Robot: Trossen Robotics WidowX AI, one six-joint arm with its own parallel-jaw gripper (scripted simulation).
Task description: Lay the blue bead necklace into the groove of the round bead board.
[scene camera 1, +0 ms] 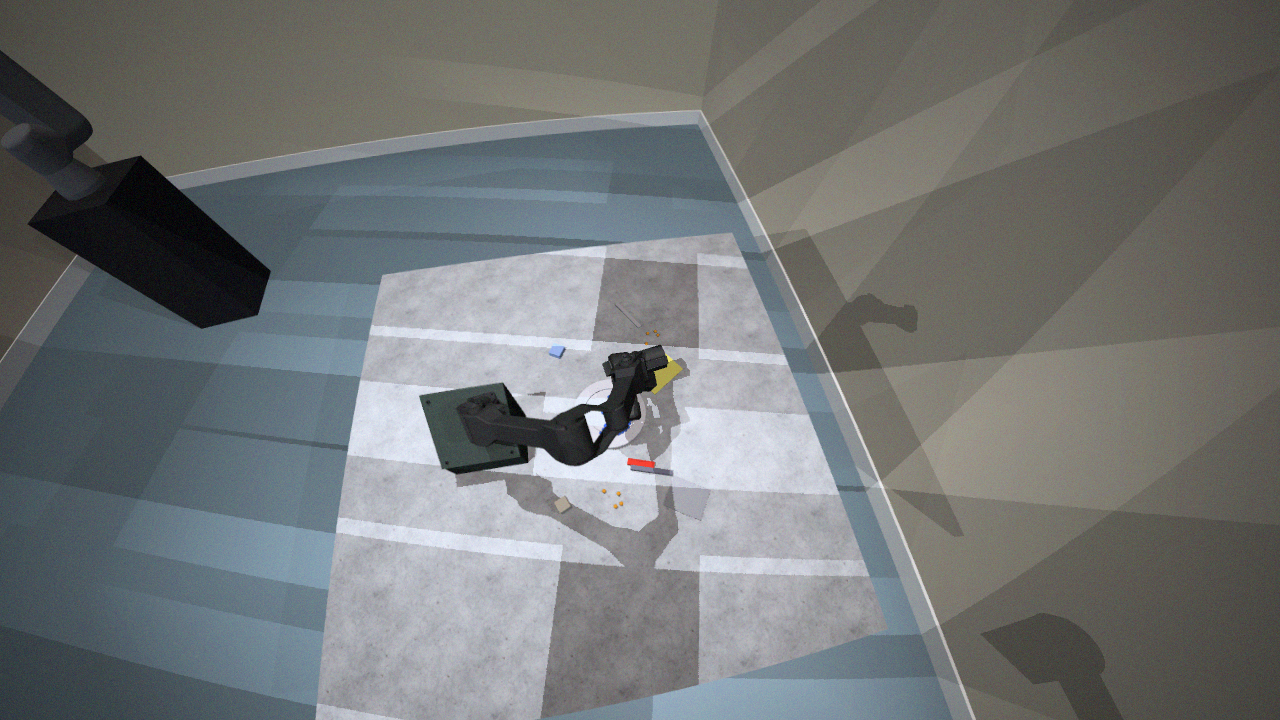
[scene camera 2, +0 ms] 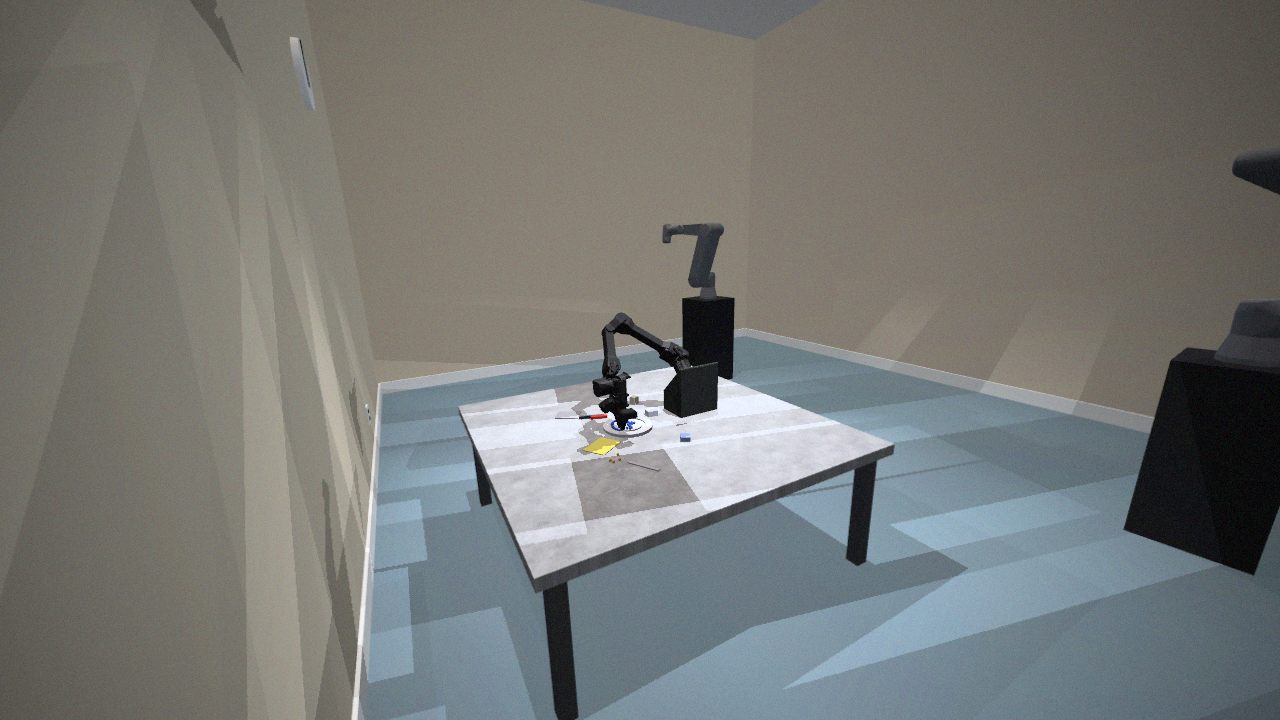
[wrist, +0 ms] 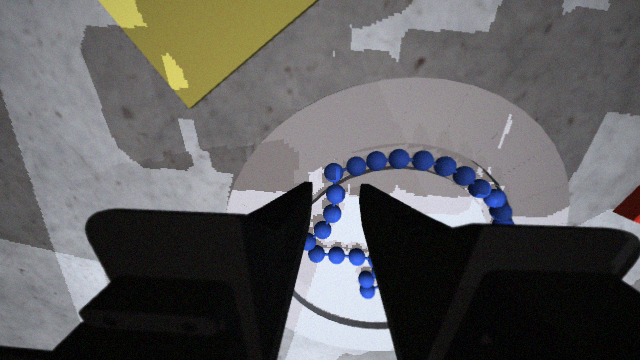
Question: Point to a yellow sheet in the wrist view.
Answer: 195, 54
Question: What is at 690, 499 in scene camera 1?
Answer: A grey square.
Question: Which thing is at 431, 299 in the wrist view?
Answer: The gripper.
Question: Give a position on a round white bead board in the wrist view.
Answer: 438, 197
